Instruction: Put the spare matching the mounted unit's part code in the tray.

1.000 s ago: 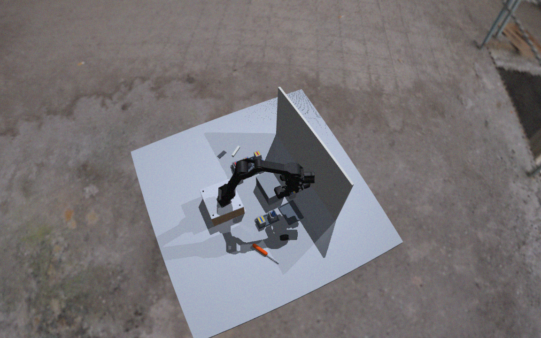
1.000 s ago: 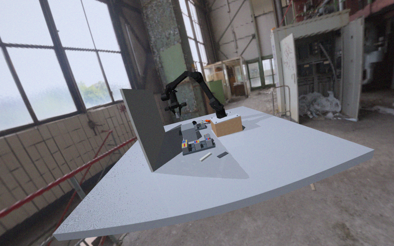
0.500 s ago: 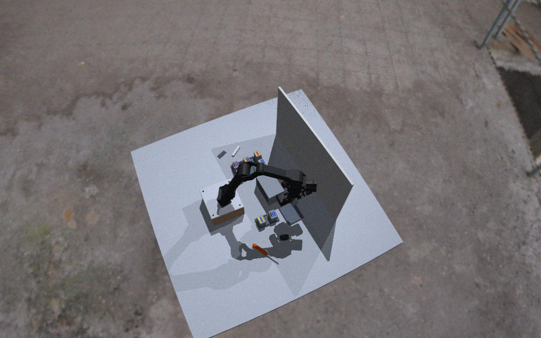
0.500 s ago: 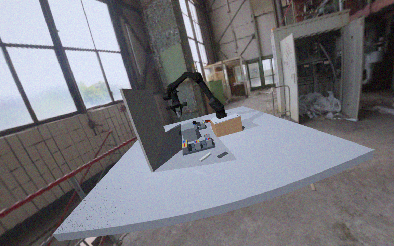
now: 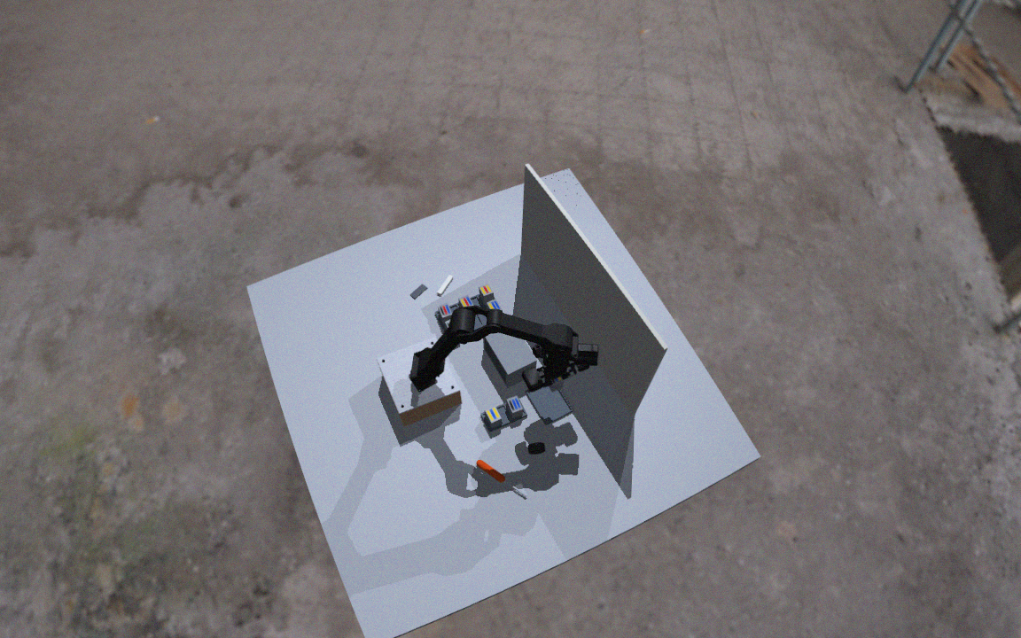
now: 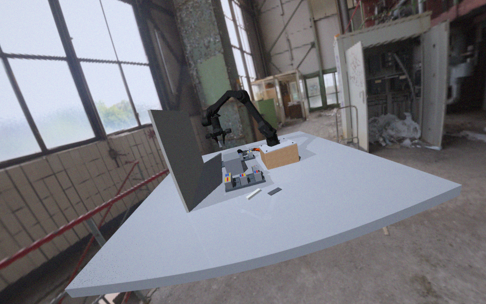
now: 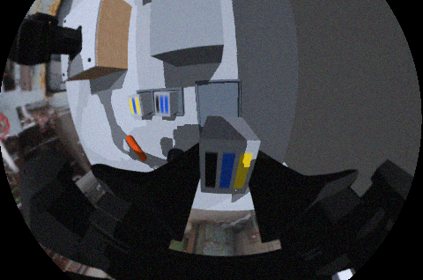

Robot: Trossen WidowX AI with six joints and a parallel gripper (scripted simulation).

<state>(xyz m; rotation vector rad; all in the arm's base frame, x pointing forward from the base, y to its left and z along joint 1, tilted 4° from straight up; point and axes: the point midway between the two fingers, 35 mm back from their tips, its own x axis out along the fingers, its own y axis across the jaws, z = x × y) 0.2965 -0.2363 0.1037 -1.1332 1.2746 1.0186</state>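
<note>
The dark-rimmed tray is 14 cm below my gripper tip. Also, from my gripper tip: grey spare (2 cm above); tall grey block (2 cm behind, 20 cm to the left, 10 cm below); black puck (13 cm behind, 11 cm to the right, 12 cm below).
</note>
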